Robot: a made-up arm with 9 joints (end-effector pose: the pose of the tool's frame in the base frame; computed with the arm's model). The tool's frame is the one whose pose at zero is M. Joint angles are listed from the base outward.
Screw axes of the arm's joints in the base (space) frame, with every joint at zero. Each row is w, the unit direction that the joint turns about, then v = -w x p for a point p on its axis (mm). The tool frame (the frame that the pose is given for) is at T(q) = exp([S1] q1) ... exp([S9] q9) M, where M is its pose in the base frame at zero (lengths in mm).
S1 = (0, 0, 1, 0, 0, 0)
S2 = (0, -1, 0, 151.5, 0, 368.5)
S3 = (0, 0, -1, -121, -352.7, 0)
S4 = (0, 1, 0, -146.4, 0, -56.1)
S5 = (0, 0, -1, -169.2, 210.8, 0)
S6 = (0, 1, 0, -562.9, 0, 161)
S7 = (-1, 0, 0, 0, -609.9, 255.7)
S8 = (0, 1, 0, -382.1, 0, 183.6)
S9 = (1, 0, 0, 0, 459.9, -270.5)
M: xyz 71.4 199.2 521.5 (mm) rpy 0 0 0 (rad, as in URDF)
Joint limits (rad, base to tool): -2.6..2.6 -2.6..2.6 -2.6..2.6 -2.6..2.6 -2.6..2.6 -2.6..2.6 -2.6..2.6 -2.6..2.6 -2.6..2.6
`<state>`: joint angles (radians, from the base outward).
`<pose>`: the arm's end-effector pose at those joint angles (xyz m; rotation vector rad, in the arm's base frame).
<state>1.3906 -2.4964 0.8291 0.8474 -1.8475 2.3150 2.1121 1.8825 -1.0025</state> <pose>0.2534 -0.8810 0.0183 -0.6160 1.0774 -1.7824</pose>
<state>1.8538 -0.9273 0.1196 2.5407 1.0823 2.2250 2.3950 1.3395 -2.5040</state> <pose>-0.0091 -0.4887 -0.3629 2.7131 1.2141 0.9598</pose>
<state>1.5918 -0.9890 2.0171 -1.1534 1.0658 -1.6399 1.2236 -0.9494 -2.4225</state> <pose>-0.0875 -0.1779 0.4208 -0.8753 -0.5715 1.5560</pose>
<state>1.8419 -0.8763 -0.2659 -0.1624 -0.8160 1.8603 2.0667 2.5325 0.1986</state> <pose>-0.4105 0.1373 -0.2148 -1.6218 -2.5653 -0.0064</pose>
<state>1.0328 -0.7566 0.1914 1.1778 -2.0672 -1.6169 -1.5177 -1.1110 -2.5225</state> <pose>0.2988 -0.0603 -0.1459 0.1571 1.6618 0.2565</pose>
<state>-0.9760 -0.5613 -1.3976 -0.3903 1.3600 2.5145 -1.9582 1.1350 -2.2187</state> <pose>0.4950 0.5037 0.4334 2.2136 1.0025 0.2831</pose>
